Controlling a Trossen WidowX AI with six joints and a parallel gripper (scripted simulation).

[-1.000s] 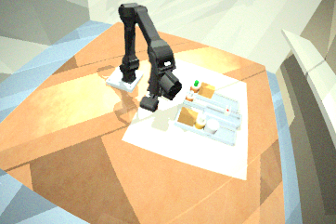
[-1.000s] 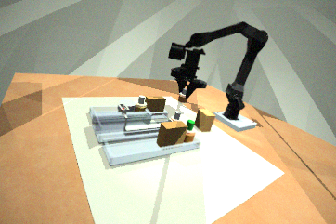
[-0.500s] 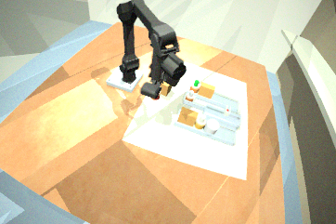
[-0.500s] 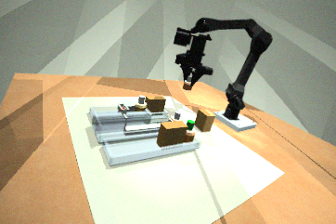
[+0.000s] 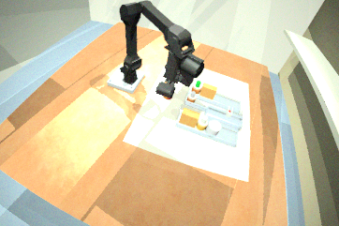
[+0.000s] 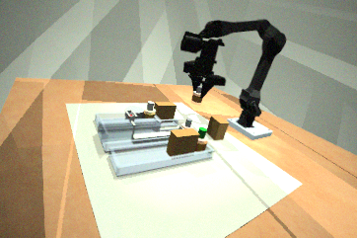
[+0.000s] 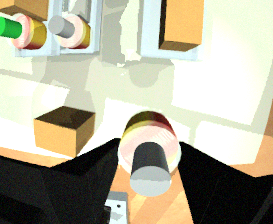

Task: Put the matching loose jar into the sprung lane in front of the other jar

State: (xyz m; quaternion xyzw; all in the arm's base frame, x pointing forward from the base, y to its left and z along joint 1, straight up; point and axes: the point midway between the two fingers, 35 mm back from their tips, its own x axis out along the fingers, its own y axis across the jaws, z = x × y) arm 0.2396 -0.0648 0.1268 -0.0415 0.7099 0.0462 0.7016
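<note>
Now: the green-lidded jar 190 mm to the left of my gripper tip, 90 mm ahead of it and 70 mm below it. From my gripper tip the other things lie so: grey lane unit: 240 mm ahead, 100 mm to the left, 100 mm below; then pusher plate: 200 mm ahead, 90 mm to the left, 70 mm below.
</note>
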